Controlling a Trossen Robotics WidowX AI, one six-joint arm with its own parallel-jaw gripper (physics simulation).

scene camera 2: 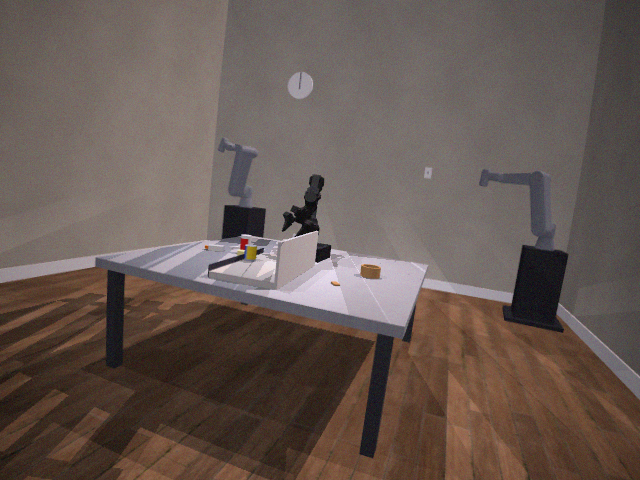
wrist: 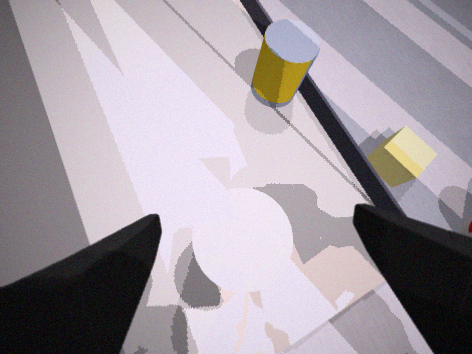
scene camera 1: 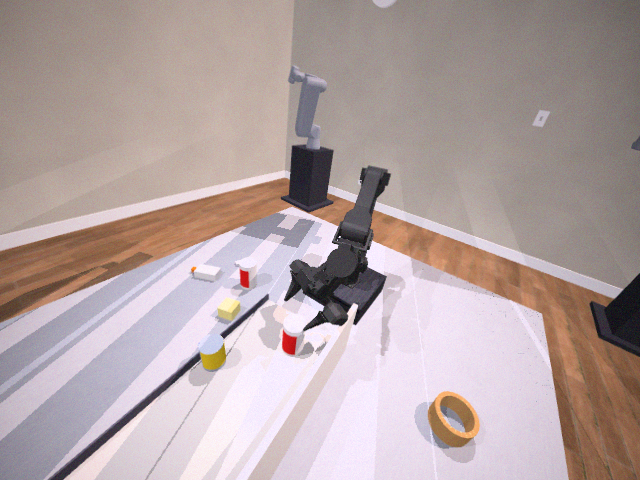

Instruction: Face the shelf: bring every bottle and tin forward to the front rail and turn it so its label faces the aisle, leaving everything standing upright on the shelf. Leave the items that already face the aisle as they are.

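A tin with a yellow wrap and a grey-blue lid stands upright against the dark front rail. Its yellow shows on the side away from the rail, with blue towards it. A white tin with a red label stands farther back on the shelf; the wrist view shows its round white lid, and in scene view 2 it is hidden behind the back panel. My gripper is open and empty, its fingers spread either side of and above that lid.
Beyond the rail, a red-and-white container stands upright on the table, near a yellow block and a white tube with an orange end. An orange ring lies behind the back panel.
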